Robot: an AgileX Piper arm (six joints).
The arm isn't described. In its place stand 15 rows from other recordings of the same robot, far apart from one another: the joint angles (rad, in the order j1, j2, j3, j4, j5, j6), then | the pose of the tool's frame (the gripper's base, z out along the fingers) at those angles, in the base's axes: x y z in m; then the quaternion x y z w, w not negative.
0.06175, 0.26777, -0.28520, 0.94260, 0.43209, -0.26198 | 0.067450, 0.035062, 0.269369, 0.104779, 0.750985, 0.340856, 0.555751
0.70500, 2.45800, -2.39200, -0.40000, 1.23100, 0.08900 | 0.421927, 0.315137, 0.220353, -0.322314, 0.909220, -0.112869, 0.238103
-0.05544, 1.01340, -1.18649, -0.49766, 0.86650, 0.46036 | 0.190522, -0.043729, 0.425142, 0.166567, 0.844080, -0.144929, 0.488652
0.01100, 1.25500, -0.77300, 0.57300, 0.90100, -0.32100 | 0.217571, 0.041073, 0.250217, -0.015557, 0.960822, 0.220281, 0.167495
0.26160, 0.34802, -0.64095, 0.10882, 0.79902, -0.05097 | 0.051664, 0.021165, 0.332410, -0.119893, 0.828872, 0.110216, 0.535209
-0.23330, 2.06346, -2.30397, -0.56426, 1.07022, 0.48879 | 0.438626, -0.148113, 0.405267, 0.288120, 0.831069, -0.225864, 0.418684
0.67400, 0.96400, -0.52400, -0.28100, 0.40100, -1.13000 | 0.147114, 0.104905, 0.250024, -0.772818, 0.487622, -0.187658, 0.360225
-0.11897, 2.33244, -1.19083, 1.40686, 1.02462, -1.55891 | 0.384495, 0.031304, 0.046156, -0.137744, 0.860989, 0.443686, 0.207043
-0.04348, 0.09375, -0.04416, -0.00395, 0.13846, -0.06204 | 0.062675, -0.002776, 0.210120, -0.008153, 0.741802, -0.036875, 0.669554
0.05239, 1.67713, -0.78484, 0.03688, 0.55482, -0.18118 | 0.276601, 0.016274, 0.145220, -0.101388, 0.989201, 0.004514, 0.105741
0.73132, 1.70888, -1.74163, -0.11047, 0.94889, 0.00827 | 0.291901, 0.250967, 0.382592, -0.341968, 0.865566, 0.080948, 0.356792
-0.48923, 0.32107, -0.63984, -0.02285, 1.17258, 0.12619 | 0.026850, -0.016466, 0.304880, 0.278745, 0.876948, -0.081880, 0.382830
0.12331, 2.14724, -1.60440, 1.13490, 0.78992, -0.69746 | 0.455902, 0.115545, 0.195429, -0.046330, 0.887343, 0.381408, 0.254958
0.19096, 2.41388, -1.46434, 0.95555, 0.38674, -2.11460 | 0.442586, 0.114106, 0.029014, -0.641718, 0.714605, 0.020276, 0.277718
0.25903, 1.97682, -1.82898, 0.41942, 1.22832, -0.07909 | 0.401296, 0.142447, 0.293945, -0.121857, 0.961602, 0.215480, 0.118496
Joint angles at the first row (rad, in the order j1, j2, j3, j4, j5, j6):
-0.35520 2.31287 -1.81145 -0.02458 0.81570 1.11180
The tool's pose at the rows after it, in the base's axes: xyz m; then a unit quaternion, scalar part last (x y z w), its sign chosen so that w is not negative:
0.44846, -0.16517, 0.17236, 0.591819, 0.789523, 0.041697, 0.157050
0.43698, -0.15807, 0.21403, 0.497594, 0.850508, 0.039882, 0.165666
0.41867, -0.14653, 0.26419, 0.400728, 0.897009, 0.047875, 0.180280
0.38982, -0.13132, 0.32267, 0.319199, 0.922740, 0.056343, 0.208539
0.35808, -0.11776, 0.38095, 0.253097, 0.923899, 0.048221, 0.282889
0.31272, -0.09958, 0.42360, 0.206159, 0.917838, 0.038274, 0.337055
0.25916, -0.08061, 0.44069, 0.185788, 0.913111, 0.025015, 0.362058
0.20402, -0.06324, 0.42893, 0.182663, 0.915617, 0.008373, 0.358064
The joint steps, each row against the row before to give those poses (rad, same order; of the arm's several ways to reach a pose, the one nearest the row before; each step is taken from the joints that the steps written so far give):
0.00432 -0.07565 0.00003 0.01120 0.09028 -0.16968
-0.00001 -0.09322 -0.00004 0.03667 0.07767 -0.24385
0.00000 -0.11613 0.00001 0.05567 0.09015 -0.23363
0.00001 -0.14322 0.00000 0.04889 0.09368 -0.17475
0.00001 -0.14968 0.00362 0.02194 0.00002 -0.12494
0.00000 -0.17469 0.06563 0.01795 -0.00002 -0.08587
0.00000 -0.19501 0.14139 -0.00720 -0.00001 -0.03543
0.00001 -0.20698 0.21127 -0.03192 0.00004 -0.00653

